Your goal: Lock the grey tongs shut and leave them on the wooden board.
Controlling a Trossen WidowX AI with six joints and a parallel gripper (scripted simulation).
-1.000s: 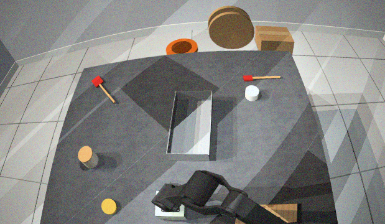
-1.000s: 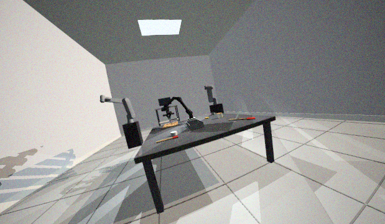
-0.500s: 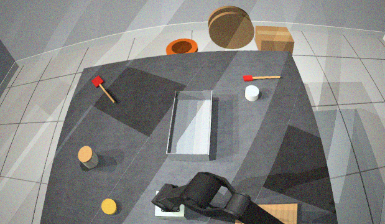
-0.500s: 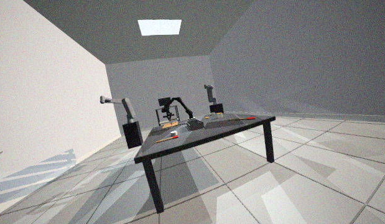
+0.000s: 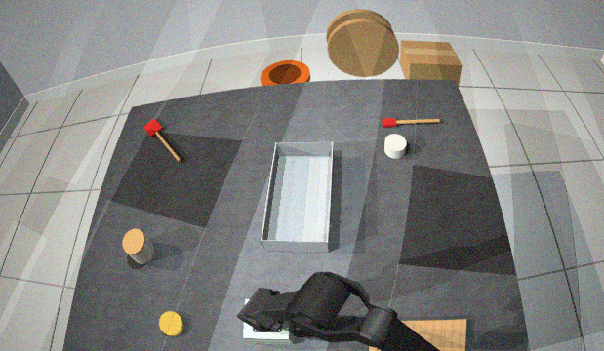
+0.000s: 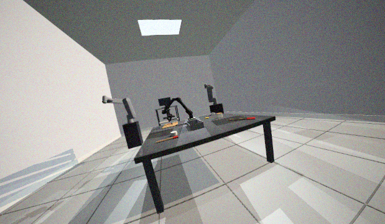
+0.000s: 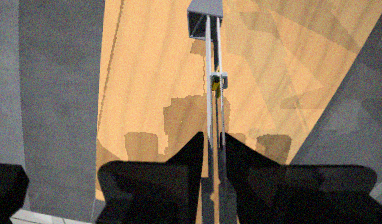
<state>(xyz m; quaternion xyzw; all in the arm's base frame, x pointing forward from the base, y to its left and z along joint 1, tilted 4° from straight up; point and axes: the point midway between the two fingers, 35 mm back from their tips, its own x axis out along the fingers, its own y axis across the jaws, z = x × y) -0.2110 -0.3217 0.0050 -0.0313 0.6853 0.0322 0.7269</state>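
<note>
Now: the wooden board 50 mm below my gripper tip. The rest, counted from my gripper tip: yellow slider (40 mm ahead, 10 mm above); yellow disc (210 mm ahead, 590 mm to the left, 50 mm below); roasting tin (560 mm ahead, 240 mm to the left, 20 mm below).
</note>
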